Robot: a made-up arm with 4 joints.
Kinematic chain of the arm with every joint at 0, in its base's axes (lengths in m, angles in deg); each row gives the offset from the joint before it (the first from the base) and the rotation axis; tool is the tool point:
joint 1: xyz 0 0 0.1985 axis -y
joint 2: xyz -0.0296 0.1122 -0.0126 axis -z
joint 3: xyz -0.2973 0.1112 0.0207 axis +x
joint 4: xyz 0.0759 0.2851 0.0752 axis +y
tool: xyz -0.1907 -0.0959 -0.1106
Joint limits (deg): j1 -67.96..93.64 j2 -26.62..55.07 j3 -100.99..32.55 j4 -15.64..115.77
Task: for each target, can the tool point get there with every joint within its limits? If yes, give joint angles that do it. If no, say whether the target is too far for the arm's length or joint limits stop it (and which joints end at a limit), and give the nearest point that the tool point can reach.
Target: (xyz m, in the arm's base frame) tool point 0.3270 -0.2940 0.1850
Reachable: no: joint limits stop it (at a limit: joint 1, joint 2, joint 3, joint 4) | nearest point 0.1845 -0.0614 -0.1528 | short by 0.434 m
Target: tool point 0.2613 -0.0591 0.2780
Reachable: no: joint limits stop it (at a limit: joint 1, joint 2, joint 3, joint 4) | nearest point 0.2226 0.1056 0.6043 | short by 0.368 m
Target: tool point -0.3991 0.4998 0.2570
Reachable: yes | joints 21.48 17.62 8.93 54.18
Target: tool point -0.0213 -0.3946 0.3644
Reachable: no: joint limits stop it (at a limit: joint 1, joint 2, joint 3, joint 4) | nearest point -0.2860 -0.0614 0.4736 | short by 0.439 m
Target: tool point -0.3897 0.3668 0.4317
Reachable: yes | joints -48.76 2.95 -41.34 1.64
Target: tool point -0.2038 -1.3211 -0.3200
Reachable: no: too far | nearest point -0.1452 -0.0614 -0.1708 | short by 1.270 m
